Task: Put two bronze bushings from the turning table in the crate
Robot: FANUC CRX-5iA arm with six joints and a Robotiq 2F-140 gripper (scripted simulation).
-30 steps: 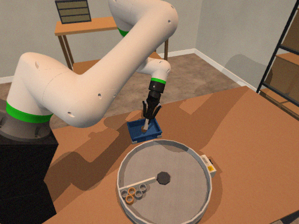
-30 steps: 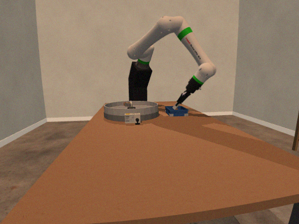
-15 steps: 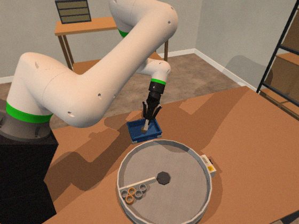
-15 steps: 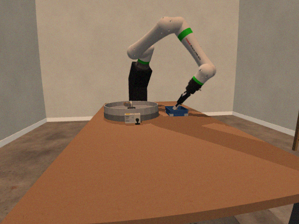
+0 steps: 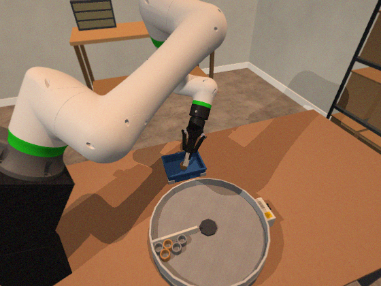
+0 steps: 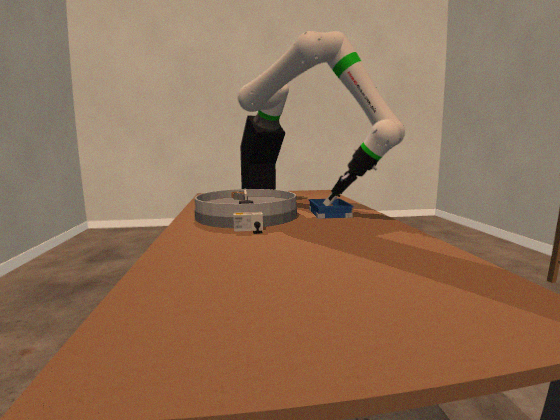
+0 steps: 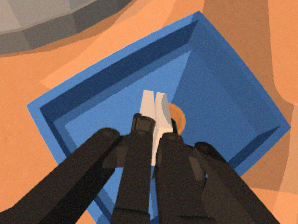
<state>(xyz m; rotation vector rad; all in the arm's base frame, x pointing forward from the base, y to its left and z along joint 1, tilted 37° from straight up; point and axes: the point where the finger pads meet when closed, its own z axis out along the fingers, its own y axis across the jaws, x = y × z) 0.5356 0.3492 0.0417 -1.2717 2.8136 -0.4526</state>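
My hand is 2 cm past the blue crate and 4 cm above it. From my hand the other things lie so: turning table 6 cm ahead, 35 cm to the right, 1 cm below.
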